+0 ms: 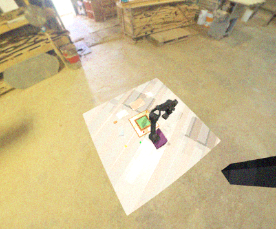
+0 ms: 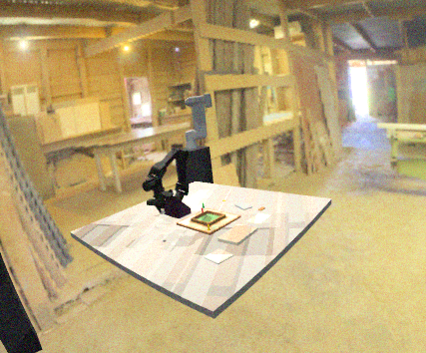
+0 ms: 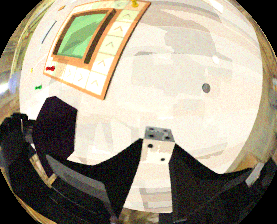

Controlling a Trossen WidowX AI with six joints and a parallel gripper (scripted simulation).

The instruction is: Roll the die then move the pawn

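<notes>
My gripper tip is 320 mm to the right of the red pawn, 100 mm above it and 20 mm past it. The rest, counted from my gripper tip: white die right at my gripper tip; then green tray 260 mm to the left, 120 mm below, 100 mm ahead; then yellow pawn 220 mm ahead, 160 mm to the left, 100 mm below.
</notes>
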